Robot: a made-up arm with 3 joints. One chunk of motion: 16 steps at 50 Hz.
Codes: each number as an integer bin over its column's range. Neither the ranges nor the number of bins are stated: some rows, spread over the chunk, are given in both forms.
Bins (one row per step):
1: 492 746 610
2: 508 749 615
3: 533 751 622
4: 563 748 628
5: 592 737 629
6: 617 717 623
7: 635 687 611
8: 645 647 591
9: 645 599 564
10: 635 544 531
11: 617 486 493
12: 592 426 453
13: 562 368 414
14: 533 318 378
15: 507 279 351
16: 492 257 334
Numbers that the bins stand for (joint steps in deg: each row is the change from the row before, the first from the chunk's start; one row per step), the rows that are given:
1: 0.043 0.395 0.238
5: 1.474 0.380 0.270
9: 2.233 0.159 0.160
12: 1.474 -0.118 -0.029
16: 0.043 -0.388 -0.232
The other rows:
2: 0.272 0.400 0.247
3: 0.630 0.403 0.258
4: 1.059 0.398 0.269
6: 1.832 0.348 0.260
7: 2.090 0.300 0.240
8: 2.233 0.236 0.206
10: 2.090 0.071 0.104
11: 1.832 -0.022 0.039
13: 1.045 -0.211 -0.095
14: 0.630 -0.291 -0.157
15: 0.257 -0.353 -0.203

